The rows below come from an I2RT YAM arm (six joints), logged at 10 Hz.
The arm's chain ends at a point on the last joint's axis. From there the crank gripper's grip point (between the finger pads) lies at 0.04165 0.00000 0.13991 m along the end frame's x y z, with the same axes.
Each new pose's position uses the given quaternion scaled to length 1; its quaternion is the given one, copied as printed.
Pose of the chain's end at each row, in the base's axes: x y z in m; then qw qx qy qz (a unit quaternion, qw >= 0):
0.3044, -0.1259, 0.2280, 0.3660, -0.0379, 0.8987, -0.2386
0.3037, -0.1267, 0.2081, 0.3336, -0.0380, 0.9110, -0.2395
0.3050, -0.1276, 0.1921, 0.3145, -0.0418, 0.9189, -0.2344
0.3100, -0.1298, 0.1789, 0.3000, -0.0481, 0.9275, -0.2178
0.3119, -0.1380, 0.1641, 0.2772, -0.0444, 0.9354, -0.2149
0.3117, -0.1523, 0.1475, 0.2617, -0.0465, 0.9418, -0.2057
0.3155, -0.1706, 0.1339, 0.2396, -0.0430, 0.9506, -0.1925
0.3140, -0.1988, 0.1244, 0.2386, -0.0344, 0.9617, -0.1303
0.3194, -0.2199, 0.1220, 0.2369, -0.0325, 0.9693, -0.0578
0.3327, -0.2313, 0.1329, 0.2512, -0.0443, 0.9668, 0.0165
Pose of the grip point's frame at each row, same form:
0.3686, -0.1921, 0.1149, 0.3660, -0.0379, 0.8987, -0.2386
0.3590, -0.1937, 0.0908, 0.3336, -0.0380, 0.9110, -0.2395
0.3553, -0.1935, 0.0720, 0.3145, -0.0418, 0.9189, -0.2344
0.3568, -0.1914, 0.0551, 0.3000, -0.0481, 0.9275, -0.2178
0.3520, -0.1992, 0.0378, 0.2772, -0.0444, 0.9354, -0.2149
0.3476, -0.2112, 0.0189, 0.2617, -0.0465, 0.9418, -0.2057
0.3448, -0.2262, 0.0021, 0.2396, -0.0430, 0.9506, -0.1925
0.3427, -0.2369, -0.0136, 0.2386, -0.0344, 0.9617, -0.1303
0.3473, -0.2372, -0.0202, 0.2369, -0.0325, 0.9693, -0.0578
0.3642, -0.2269, -0.0096, 0.2512, -0.0443, 0.9668, 0.0165

